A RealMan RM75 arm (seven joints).
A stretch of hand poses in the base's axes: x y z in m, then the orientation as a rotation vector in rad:
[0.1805, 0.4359, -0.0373, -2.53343, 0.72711, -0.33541]
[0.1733, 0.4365, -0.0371, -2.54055, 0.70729, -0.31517]
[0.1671, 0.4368, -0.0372, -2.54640, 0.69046, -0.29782]
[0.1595, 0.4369, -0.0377, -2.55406, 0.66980, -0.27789]
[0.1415, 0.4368, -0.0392, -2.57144, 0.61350, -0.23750]
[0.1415, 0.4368, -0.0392, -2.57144, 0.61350, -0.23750]
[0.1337, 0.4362, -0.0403, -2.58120, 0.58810, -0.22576]
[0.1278, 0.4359, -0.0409, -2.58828, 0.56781, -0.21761]
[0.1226, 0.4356, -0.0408, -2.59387, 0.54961, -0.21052]
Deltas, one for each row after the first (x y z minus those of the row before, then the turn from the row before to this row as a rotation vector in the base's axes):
[-0.0072, 0.0006, 0.0002, 0.00172, 0.01062, 0.01845]
[-0.0062, 0.0003, -0.0001, 0.00149, 0.00913, 0.01566]
[-0.0076, 0.0001, -0.0005, 0.00076, 0.01051, 0.01899]
[-0.0180, -0.0001, -0.0015, 0.00058, 0.01879, 0.04873]
[0.0000, 0.0000, 0.0000, 0.00000, 0.00000, 0.00000]
[-0.0078, -0.0006, -0.0011, -0.00356, 0.00472, 0.02092]
[-0.0059, -0.0003, -0.0006, -0.00262, 0.00281, 0.01639]
[-0.0052, -0.0003, 0.0001, -0.00180, 0.00223, 0.01458]

